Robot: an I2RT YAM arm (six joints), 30 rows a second.
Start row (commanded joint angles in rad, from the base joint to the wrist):
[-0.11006 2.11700 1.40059 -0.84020 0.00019 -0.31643]
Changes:
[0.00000 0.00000 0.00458 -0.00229 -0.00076 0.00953]
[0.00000 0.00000 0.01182 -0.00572 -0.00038 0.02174]
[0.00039 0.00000 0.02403 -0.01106 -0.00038 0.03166]
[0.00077 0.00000 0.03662 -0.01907 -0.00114 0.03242]
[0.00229 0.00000 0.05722 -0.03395 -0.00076 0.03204]
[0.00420 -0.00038 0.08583 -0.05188 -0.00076 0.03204]
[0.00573 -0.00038 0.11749 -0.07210 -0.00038 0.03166]
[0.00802 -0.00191 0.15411 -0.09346 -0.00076 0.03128]
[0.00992 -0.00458 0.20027 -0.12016 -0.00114 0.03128]
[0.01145 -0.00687 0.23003 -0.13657 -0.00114 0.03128]
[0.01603 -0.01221 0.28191 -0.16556 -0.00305 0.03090]
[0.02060 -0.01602 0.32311 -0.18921 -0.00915 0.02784]
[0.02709 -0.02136 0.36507 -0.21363 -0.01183 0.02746]
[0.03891 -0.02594 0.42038 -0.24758 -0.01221 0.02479]
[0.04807 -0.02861 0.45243 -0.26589 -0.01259 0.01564]
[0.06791 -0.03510 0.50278 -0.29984 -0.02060 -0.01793]
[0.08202 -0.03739 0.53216 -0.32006 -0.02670 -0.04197]
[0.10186 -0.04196 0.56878 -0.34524 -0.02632 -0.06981]
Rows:
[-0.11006 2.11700 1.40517 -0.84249 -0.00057 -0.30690]
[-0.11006 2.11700 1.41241 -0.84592 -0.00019 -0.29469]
[-0.10967 2.11700 1.42462 -0.85126 -0.00019 -0.28477]
[-0.10929 2.11700 1.43721 -0.85927 -0.00095 -0.28401]
[-0.10777 2.11700 1.45781 -0.87415 -0.00057 -0.28439]
[-0.10586 2.11662 1.48642 -0.89208 -0.00057 -0.28439]
[-0.10433 2.11662 1.51808 -0.91230 -0.00019 -0.28477]
[-0.10204 2.11509 1.55470 -0.93366 -0.00057 -0.28515]
[-0.10014 2.11242 1.60086 -0.96036 -0.00095 -0.28515]
[-0.09861 2.11013 1.63062 -0.97677 -0.00095 -0.28515]
[-0.09403 2.10479 1.68250 -1.00576 -0.00286 -0.28553]
[-0.08946 2.10098 1.72370 -1.02941 -0.00896 -0.28859]
[-0.08297 2.09564 1.76566 -1.05383 -0.01164 -0.28897]
[-0.07115 2.09106 1.82097 -1.08778 -0.01202 -0.29164]
[-0.06199 2.08839 1.85302 -1.10609 -0.01240 -0.30079]
[-0.04215 2.08190 1.90337 -1.14004 -0.02041 -0.33436]
[-0.02804 2.07961 1.93275 -1.16026 -0.02651 -0.35840]
[-0.00820 2.07504 1.96937 -1.18544 -0.02613 -0.38624]

